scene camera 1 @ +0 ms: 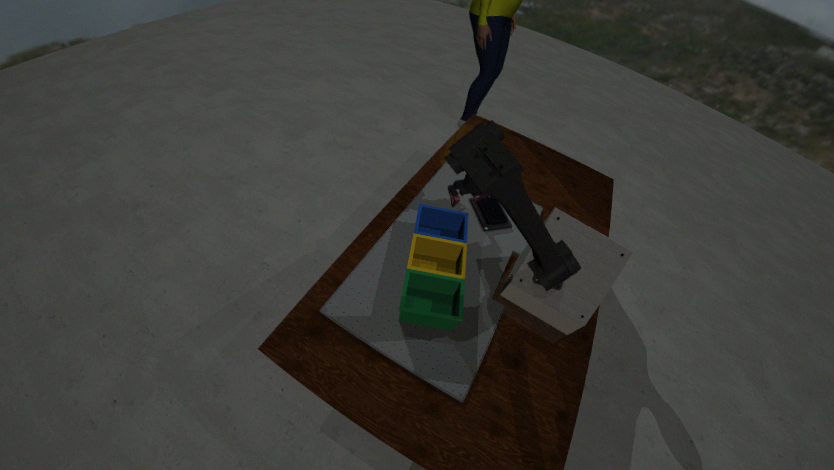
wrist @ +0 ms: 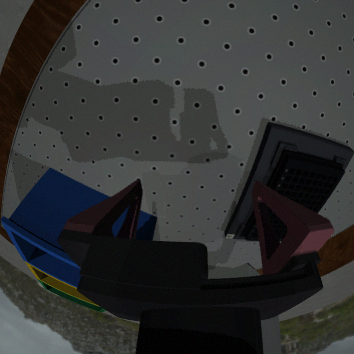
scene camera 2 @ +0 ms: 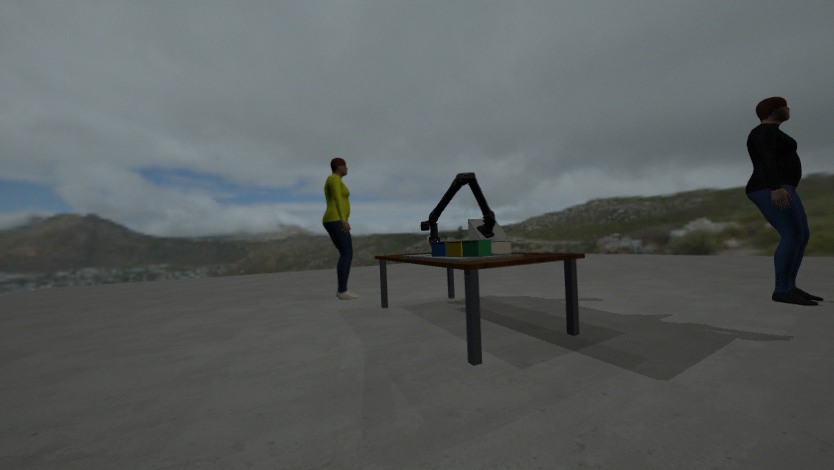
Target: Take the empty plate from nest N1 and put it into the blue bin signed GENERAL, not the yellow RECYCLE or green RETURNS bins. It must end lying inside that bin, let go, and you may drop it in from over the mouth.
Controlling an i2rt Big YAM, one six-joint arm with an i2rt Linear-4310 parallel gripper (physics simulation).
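Seen in the pictures: gripper, fingertip midpoint: (scene camera 1: 463, 204) (wrist: 197, 185); arm's base, link origin: (scene camera 1: 551, 266) (scene camera 2: 485, 232).
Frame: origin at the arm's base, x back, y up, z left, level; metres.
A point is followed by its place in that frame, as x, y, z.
Observation:
The black gridded plate (scene camera 1: 491, 211) {-0.207, -0.134, -0.259} (wrist: 312, 177) {-0.235, -0.133, -0.306} lies in its dark nest (scene camera 1: 506, 226) {-0.133, -0.148, -0.228} (wrist: 257, 162) {-0.281, -0.148, -0.268}, right of the fingers in the wrist view. The nest's label is not readable. The blue bin (scene camera 1: 441, 220) {-0.366, -0.110, -0.100} (scene camera 2: 438, 249) {-0.433, -0.110, -0.026} (wrist: 65, 195) {-0.406, -0.130, -0.096} stands at the far end of the bin row, to the left in the wrist view. My gripper (scene camera 1: 466, 199) {-0.319, -0.119, -0.224} (wrist: 197, 185) {-0.319, -0.119, -0.224} is open and empty, with its reddish fingers above the mat between the blue bin and the nest. Its right finger overlaps the nest's edge in the wrist view; the left overlaps the blue bin.
The yellow bin (scene camera 1: 436, 256) {-0.333, -0.146, 0.024} (scene camera 2: 454, 249) {-0.400, -0.113, 0.104} and green bin (scene camera 1: 431, 291) {-0.303, -0.147, 0.151} (scene camera 2: 476, 248) {-0.360, -0.109, 0.265} stand in line beside the blue one. The pale arm base (scene camera 1: 583, 268) {0.086, 0.030, -0.014} stands beyond the perforated mat (scene camera 1: 361, 291) {-0.498, -0.158, 0.241}. A person in yellow (scene camera 1: 490, 58) (scene camera 2: 336, 201) stands near the table's far end.

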